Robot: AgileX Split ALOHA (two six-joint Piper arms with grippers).
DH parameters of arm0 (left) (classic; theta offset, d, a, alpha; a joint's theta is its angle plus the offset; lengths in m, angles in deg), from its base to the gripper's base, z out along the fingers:
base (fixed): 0 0 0 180
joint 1: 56.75 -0.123 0 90
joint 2: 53.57 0 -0.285 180
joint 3: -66.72 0 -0.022 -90
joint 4: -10.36 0.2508 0 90
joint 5: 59.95 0 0.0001 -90
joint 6: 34.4 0.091 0 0
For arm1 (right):
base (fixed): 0 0 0 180
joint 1: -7.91 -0.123 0 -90
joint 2: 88.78 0 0.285 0
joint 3: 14.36 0 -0.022 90
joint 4: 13.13 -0.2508 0 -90
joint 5: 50.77 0 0.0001 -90
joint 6: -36.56 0.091 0 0
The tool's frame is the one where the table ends.
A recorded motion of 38 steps. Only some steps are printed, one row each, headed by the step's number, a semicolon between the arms.
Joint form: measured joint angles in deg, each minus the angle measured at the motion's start. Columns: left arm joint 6, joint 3, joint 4, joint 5, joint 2, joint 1; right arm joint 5, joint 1, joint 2, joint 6, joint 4, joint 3.
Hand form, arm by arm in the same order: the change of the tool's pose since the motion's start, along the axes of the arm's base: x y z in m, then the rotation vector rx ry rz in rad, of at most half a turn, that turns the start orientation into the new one. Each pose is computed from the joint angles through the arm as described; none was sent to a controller.
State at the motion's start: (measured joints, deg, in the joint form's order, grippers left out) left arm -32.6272 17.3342 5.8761 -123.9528 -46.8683 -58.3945; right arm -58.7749 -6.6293 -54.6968 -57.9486 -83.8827 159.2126
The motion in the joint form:
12: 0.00 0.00 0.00 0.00 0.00 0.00; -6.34 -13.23 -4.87 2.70 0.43 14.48
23: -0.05 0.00 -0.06 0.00 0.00 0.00; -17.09 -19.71 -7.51 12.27 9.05 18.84
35: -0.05 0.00 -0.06 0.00 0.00 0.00; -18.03 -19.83 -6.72 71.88 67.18 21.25
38: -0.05 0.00 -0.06 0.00 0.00 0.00; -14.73 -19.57 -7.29 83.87 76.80 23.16
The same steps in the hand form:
12: 0.0000 0.0000 0.0000 0.0000 0.0000 0.0000; 0.0080 0.1211 0.0120 0.1436 -0.0757 0.2521
23: 0.0000 -0.0001 0.0000 -0.0016 0.0000 -0.0001; -0.0267 0.1766 0.0048 0.2227 0.0775 0.4367
35: 0.0000 -0.0001 0.0000 -0.0016 0.0000 -0.0001; -0.0130 0.1489 0.0065 -0.1303 0.1166 0.2348
38: 0.0000 -0.0001 0.0000 -0.0016 0.0000 -0.0001; 0.0018 0.1489 0.0108 -0.1286 0.0267 0.1499

